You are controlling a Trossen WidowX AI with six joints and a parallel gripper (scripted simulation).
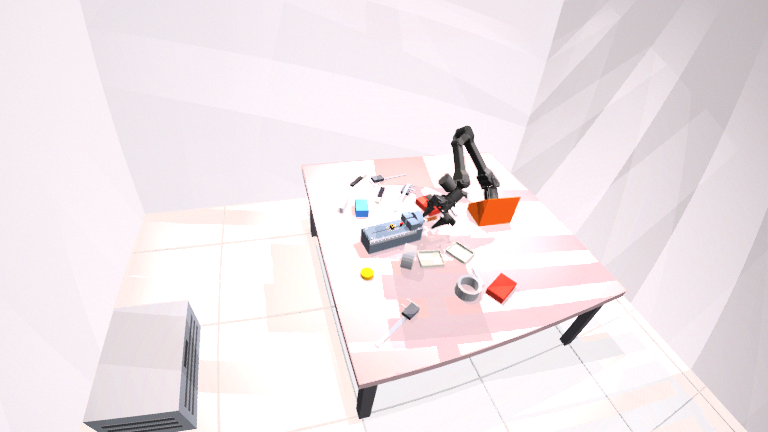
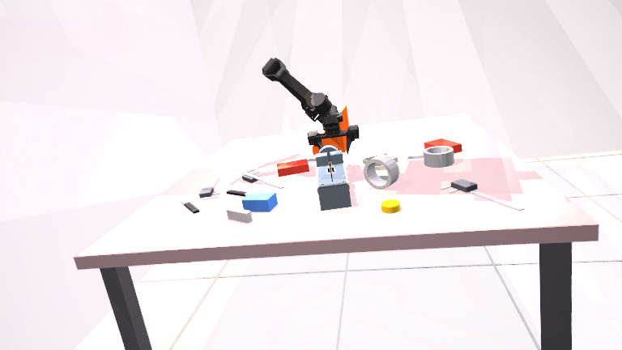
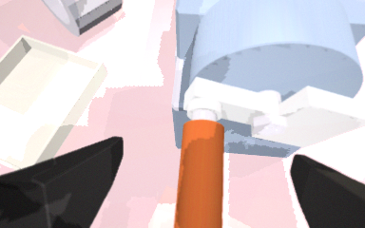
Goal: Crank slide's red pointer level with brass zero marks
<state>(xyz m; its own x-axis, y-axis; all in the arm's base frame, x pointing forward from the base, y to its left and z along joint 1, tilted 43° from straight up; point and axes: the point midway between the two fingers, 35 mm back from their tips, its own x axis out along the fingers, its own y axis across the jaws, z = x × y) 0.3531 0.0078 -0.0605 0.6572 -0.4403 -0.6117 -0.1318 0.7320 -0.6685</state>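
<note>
My gripper tip is 2 cm past the orange handle and 2 cm below it. Round my gripper tip: red pointer (12 cm ahead, 1 cm to the right); yellow disc (32 cm ahead, 17 cm to the left, 7 cm below); blue block (24 cm ahead, 23 cm to the right, 6 cm below).
</note>
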